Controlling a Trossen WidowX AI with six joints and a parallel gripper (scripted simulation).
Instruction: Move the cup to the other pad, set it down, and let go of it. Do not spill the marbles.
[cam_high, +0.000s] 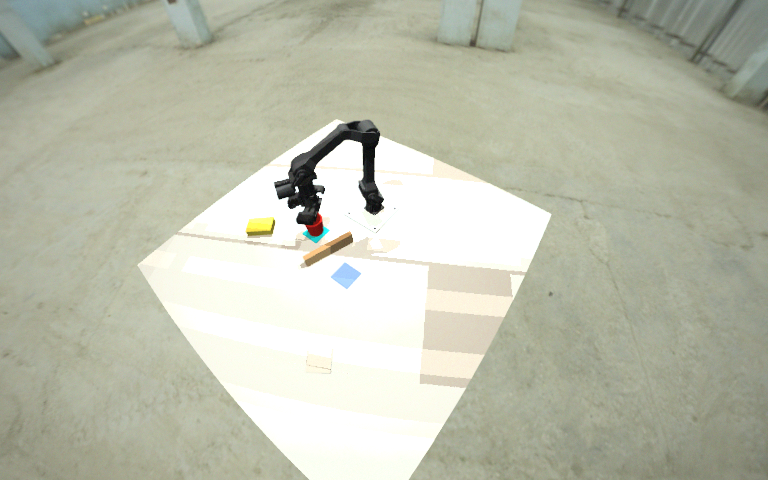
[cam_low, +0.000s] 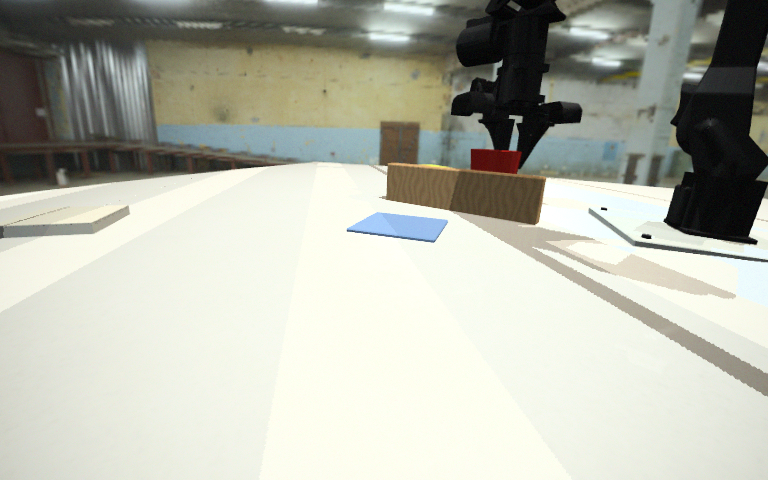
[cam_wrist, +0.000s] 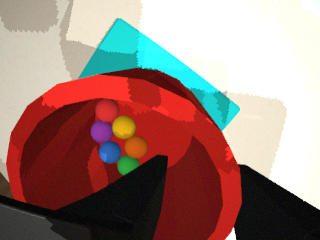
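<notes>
Now: the red cup 20 mm ahead of my gripper tip, 10 mm to the left of it and 10 mm below it. Also, from my gripper tip: wooden bar: 130 mm to the left, 60 mm ahead, 30 mm below; blue pad: 250 mm to the left, 80 mm ahead, 60 mm below; cyan pad: 60 mm below, 30 mm ahead, 20 mm to the left.
</notes>
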